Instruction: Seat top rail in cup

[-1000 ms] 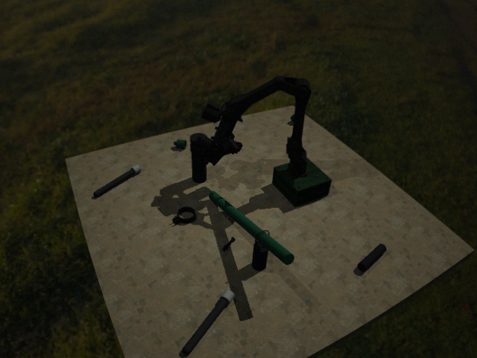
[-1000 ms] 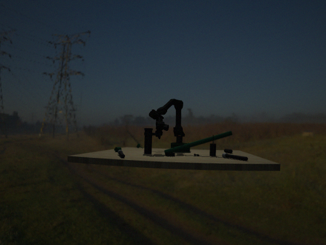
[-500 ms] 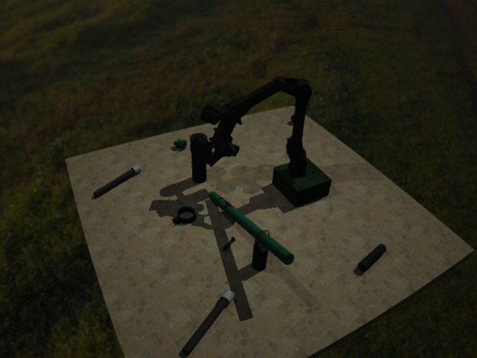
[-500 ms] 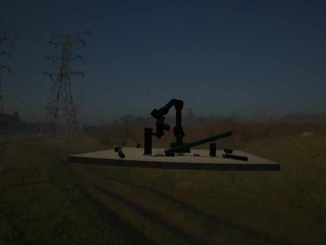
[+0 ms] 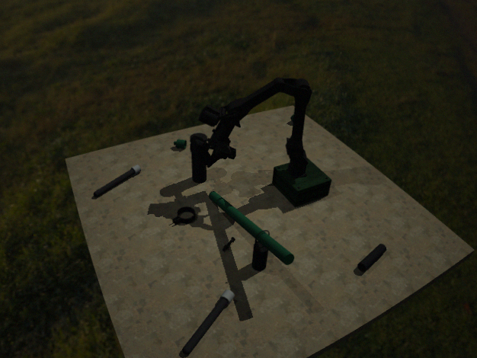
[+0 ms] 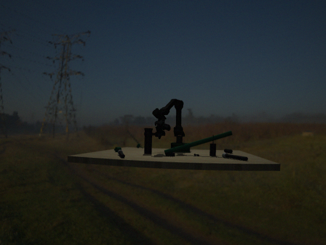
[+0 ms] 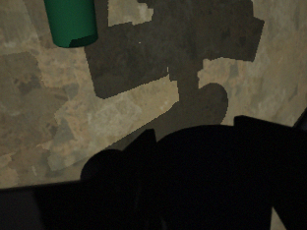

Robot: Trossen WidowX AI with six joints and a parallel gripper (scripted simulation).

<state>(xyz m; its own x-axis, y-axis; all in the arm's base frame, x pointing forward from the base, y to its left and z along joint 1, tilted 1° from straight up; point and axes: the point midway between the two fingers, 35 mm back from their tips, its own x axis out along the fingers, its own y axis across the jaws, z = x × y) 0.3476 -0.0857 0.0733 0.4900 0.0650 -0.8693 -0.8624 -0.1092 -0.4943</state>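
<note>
Right now the rail-end cup is 30 mm to the right of my gripper tip, 30 mm above it and 10 mm behind it. From my gripper tip the other things lie so: loop cap 420 mm to the left, 70 mm behind, 30 mm below; then green cap 360 mm to the right, 110 mm below, 20 mm ahead; then bolt 300 mm to the left, 120 mm below, 10 mm behind.
</note>
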